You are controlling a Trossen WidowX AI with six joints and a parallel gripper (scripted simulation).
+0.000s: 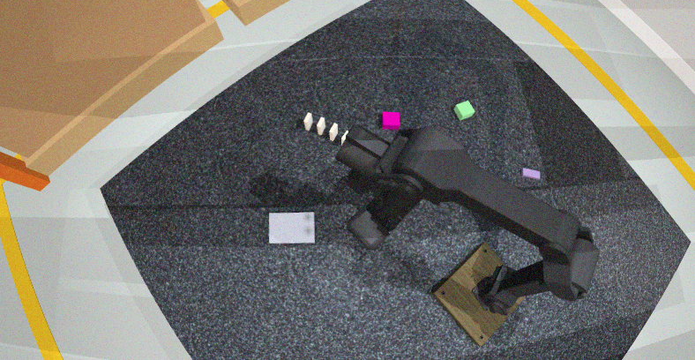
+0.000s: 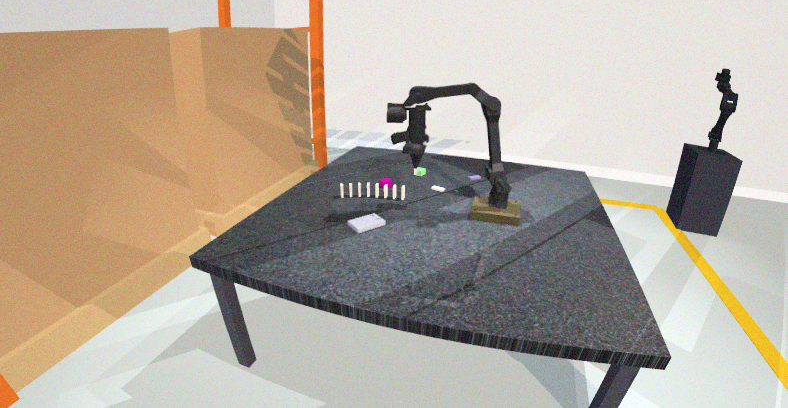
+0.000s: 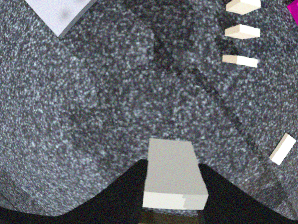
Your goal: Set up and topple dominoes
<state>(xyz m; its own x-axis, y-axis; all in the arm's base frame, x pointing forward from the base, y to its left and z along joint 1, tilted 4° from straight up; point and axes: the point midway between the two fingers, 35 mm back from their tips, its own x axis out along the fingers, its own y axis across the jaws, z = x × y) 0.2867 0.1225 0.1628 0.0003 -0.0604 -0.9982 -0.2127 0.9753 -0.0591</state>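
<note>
Right now the green cube is 12 cm ahead of my gripper tip, 35 cm to the right of it and 15 cm below it. Also, from my gripper tip: purple block (13 cm behind, 41 cm to the right, 16 cm below); then magenta cube (20 cm ahead, 16 cm to the right, 15 cm below); then flat pale pad (10 cm ahead, 19 cm to the left, 15 cm below).
</note>
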